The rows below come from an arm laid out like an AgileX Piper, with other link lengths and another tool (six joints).
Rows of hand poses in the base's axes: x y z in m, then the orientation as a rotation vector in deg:
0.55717, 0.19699, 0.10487, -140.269, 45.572, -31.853
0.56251, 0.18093, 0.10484, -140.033, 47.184, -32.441
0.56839, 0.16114, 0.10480, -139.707, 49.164, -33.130
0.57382, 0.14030, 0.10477, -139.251, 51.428, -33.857
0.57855, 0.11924, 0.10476, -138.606, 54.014, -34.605
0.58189, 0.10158, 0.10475, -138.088, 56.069, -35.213
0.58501, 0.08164, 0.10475, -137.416, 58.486, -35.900
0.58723, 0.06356, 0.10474, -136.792, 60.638, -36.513
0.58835, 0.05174, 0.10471, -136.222, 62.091, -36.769
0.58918, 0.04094, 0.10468, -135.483, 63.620, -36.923
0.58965, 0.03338, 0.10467, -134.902, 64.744, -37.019
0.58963, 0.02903, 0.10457, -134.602, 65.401, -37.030
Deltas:
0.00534, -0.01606, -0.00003, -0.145, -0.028, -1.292
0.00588, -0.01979, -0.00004, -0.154, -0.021, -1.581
0.00543, -0.02084, -0.00003, -0.107, -0.011, -1.799
0.00473, -0.02106, -0.00001, -0.017, -0.002, -2.046
0.00334, -0.01766, -0.00001, -0.042, -0.001, -1.630
0.00312, -0.01994, 0.00000, -0.015, 0.000, -1.917
0.00222, -0.01808, -0.00001, -0.021, 0.000, -1.710
0.00112, -0.01182, -0.00003, 0.165, 0.025, -1.138
0.00083, -0.01080, -0.00003, 0.327, 0.030, -1.191
0.00047, -0.00756, -0.00001, 0.270, 0.018, -0.879
-0.00002, -0.00435, -0.00010, 0.144, 0.055, -0.500

